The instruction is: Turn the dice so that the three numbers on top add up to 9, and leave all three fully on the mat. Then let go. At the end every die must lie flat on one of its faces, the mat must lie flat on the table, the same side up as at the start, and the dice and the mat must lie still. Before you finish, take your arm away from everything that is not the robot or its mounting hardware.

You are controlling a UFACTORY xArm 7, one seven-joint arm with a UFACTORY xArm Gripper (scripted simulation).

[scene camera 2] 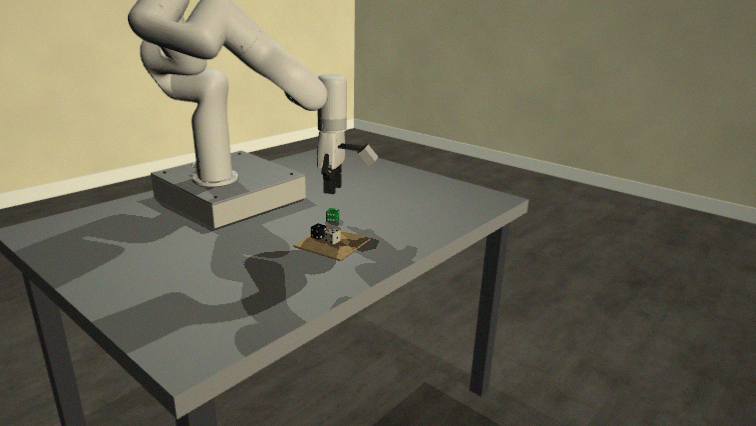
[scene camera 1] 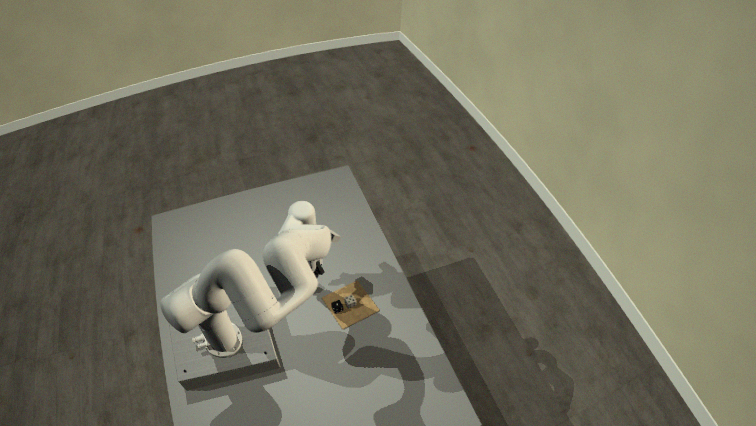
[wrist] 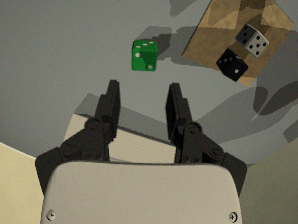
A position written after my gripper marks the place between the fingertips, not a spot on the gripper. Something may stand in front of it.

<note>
In view: my gripper (wrist: 143, 93), a green die (wrist: 144, 53) and a tan mat (scene camera 1: 365, 307).
The tan mat is seen too in scene camera 2 (scene camera 2: 349, 242).
</note>
